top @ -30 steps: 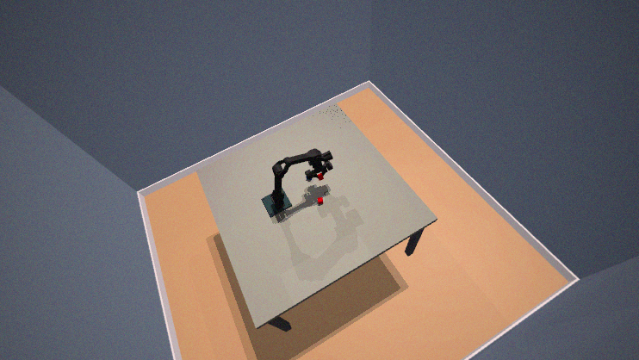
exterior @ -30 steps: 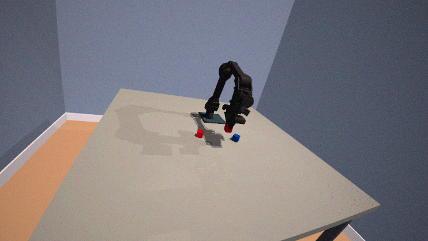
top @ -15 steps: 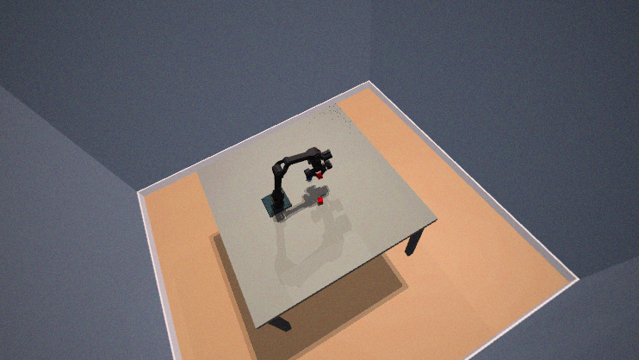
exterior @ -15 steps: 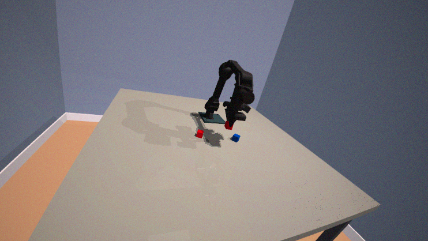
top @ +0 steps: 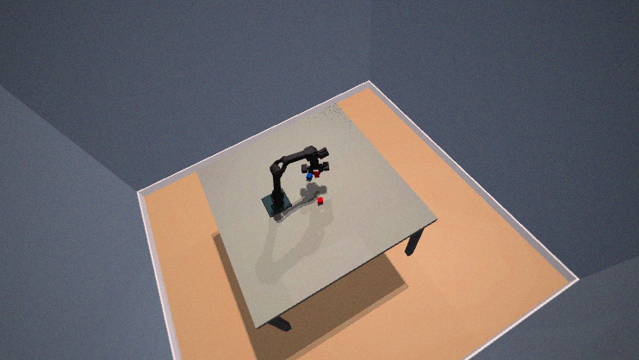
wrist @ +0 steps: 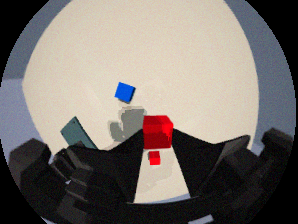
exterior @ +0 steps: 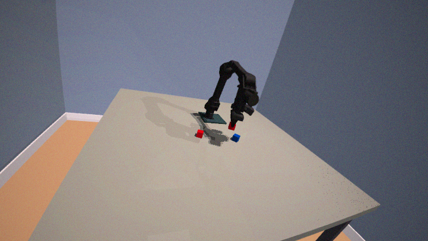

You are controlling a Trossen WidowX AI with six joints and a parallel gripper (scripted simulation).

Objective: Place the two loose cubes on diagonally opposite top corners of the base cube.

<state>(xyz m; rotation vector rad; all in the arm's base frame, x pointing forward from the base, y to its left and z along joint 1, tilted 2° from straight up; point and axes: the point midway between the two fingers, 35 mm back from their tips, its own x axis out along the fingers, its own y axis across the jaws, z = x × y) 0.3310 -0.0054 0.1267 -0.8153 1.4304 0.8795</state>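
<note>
My gripper tip is 3 cm past the blue cube, 8 cm to the right of it and 10 cm above it.
</note>
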